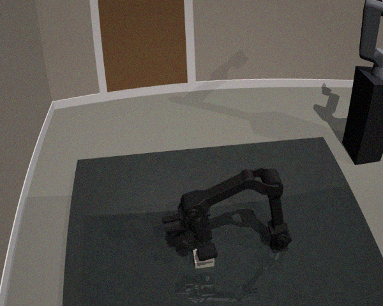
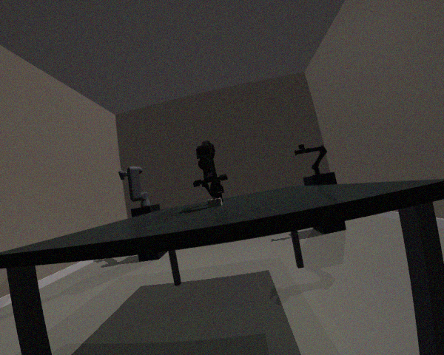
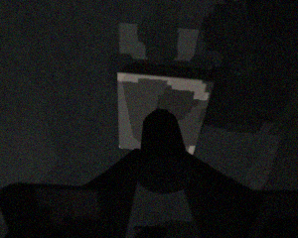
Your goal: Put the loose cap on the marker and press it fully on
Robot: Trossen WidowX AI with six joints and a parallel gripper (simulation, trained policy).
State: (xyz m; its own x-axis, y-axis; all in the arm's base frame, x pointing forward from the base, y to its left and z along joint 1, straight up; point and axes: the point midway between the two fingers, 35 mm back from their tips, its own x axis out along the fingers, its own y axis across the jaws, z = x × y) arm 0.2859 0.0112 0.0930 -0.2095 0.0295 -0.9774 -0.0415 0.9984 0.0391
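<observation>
Right now my gripper tip is 2 cm short of the dark cap and 1 cm below it. Also, from my gripper tip: pale holder block 2 cm ahead, 4 cm below.
</observation>
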